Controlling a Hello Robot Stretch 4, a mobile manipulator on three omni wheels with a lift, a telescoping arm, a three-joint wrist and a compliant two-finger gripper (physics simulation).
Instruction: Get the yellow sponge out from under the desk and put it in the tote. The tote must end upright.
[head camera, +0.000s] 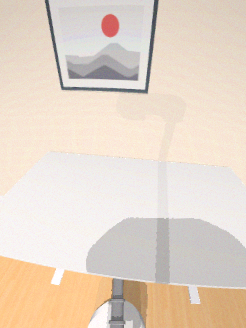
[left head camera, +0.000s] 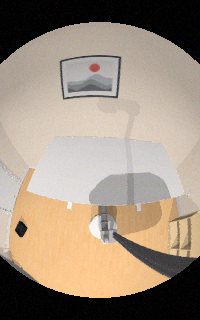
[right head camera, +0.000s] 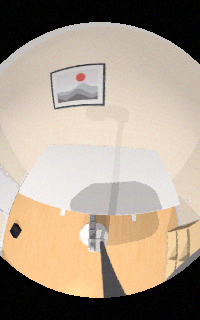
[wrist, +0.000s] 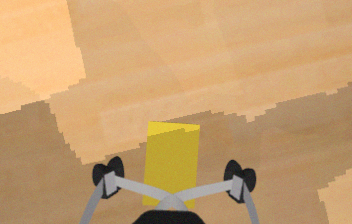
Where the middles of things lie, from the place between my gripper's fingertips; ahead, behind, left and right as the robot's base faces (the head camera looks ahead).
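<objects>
So you can picture it, my hand's 1 cm to the right of the yellow sponge (wrist: 172, 148) and 4 cm above it.
</objects>
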